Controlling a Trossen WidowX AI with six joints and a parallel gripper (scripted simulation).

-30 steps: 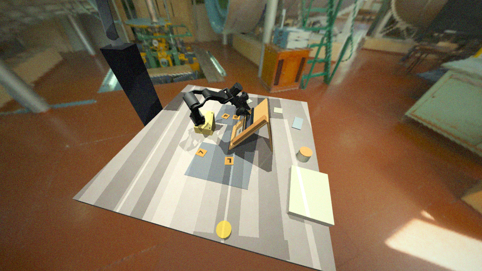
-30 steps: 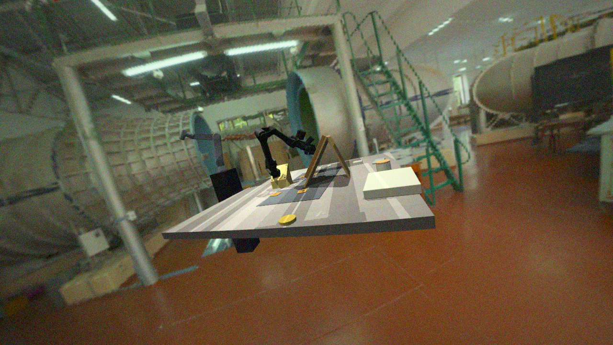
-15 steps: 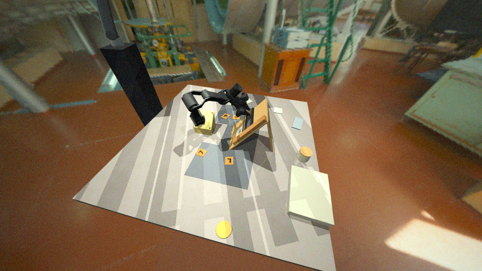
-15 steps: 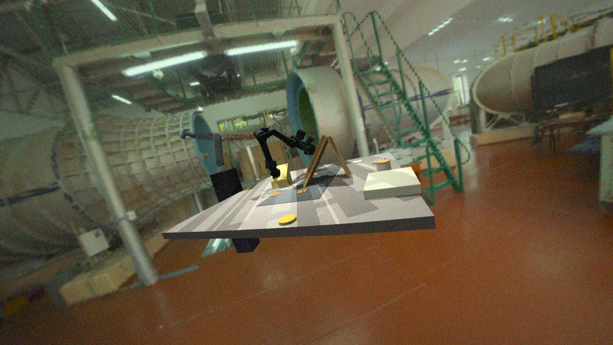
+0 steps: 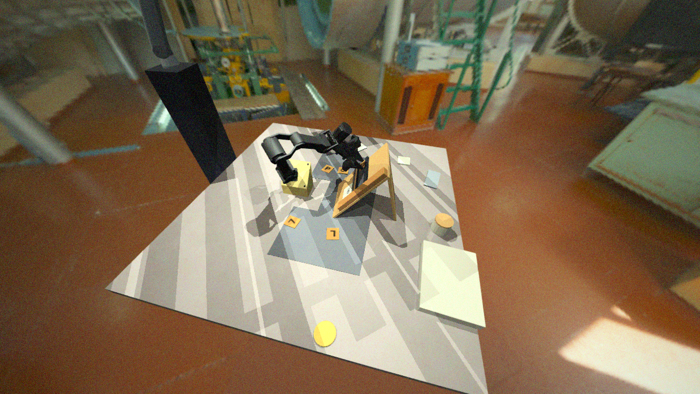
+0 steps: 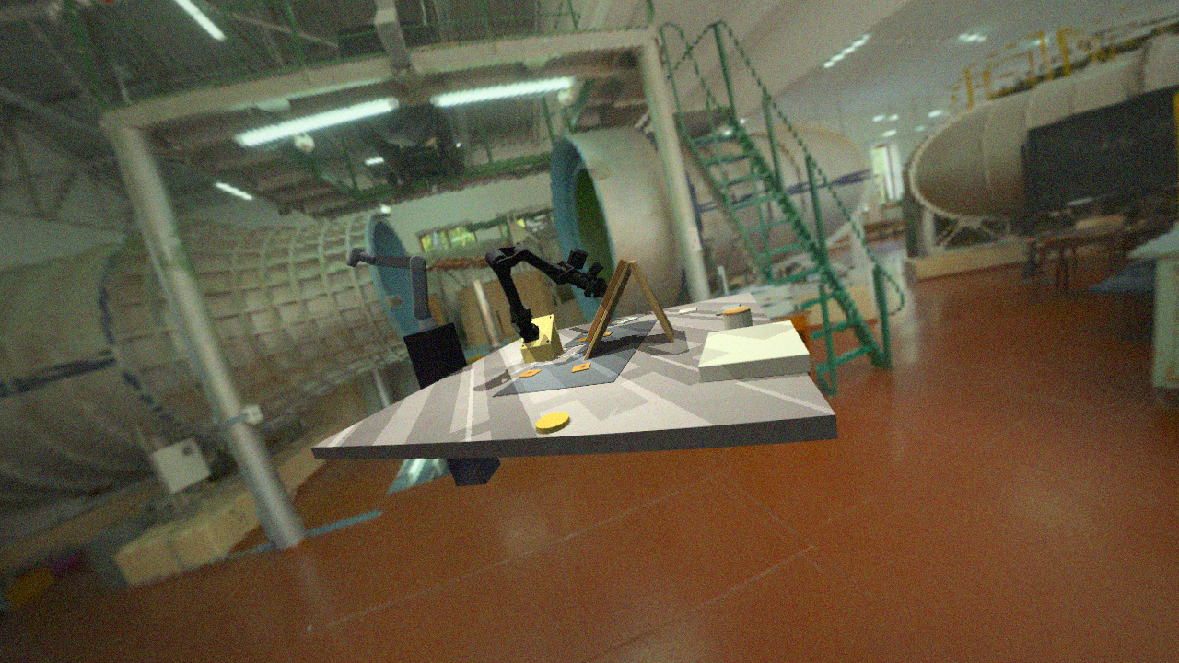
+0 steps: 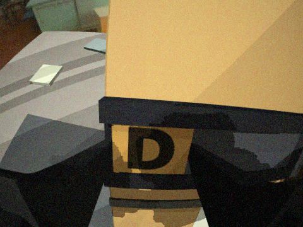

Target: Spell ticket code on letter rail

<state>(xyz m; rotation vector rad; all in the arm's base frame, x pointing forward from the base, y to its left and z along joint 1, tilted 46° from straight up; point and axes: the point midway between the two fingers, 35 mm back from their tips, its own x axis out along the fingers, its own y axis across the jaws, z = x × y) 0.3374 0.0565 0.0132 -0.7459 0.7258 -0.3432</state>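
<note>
Right now my gripper tip is 10 cm to the left of the white ticket, 9 cm above it and 6 cm past it. Round my gripper tip: mat 17 cm below, 15 cm behind, 6 cm to the right; cream block 47 cm to the right, 35 cm ahead, 15 cm below; yellow disc 68 cm to the right, 16 cm below, 9 cm behind.
</note>
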